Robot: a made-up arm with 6 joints. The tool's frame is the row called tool.
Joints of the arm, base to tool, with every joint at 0 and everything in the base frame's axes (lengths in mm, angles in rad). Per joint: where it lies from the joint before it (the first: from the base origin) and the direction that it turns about. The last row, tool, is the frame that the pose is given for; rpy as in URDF.
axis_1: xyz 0 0 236 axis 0 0 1
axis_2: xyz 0 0 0 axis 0 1 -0.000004
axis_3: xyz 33 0 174 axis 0 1 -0.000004
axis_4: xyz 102 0 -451 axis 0 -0.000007 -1
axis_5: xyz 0 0 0 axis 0 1 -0.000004
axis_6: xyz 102 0 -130 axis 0 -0.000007 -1
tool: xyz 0 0 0 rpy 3.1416 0 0
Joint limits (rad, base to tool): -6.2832..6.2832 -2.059..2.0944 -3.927..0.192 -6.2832..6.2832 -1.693..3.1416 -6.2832..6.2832
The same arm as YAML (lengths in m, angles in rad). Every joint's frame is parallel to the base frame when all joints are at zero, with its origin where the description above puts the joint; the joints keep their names.
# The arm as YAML. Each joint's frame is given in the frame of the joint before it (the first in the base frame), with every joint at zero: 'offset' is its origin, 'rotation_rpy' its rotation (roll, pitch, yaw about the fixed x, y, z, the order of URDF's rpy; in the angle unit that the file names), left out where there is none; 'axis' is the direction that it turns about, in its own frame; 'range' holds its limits. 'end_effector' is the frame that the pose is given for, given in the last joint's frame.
length_unit: m
angle_unit: rad
chain:
  - id: axis_1
    offset: [0.0, 0.0, 0.236]
    axis: "+z"
    range: [-6.2832, 6.2832]
  - id: axis_2
    offset: [0.0, 0.0, 0.0]
    axis: "+y"
    range: [-2.059, 2.0944]
  - id: axis_3
    offset: [0.033, 0.0, 0.174]
    axis: "+y"
    range: [-3.927, 0.192]
  - id: axis_4
    offset: [0.102, 0.0, -0.451]
    axis: "-z"
    range: [-6.2832, 6.2832]
  - id: axis_5
    offset: [0.0, 0.0, 0.0]
    axis: "+y"
    range: [-1.693, 3.1416]
  - id: axis_6
    offset: [0.102, 0.0, -0.13]
    axis: "-z"
    range: [-6.2832, 6.2832]
end_effector:
  offset: [0.0, 0.0, 0.0]
  rotation_rpy: [-3.1416, 0.0, 0.0]

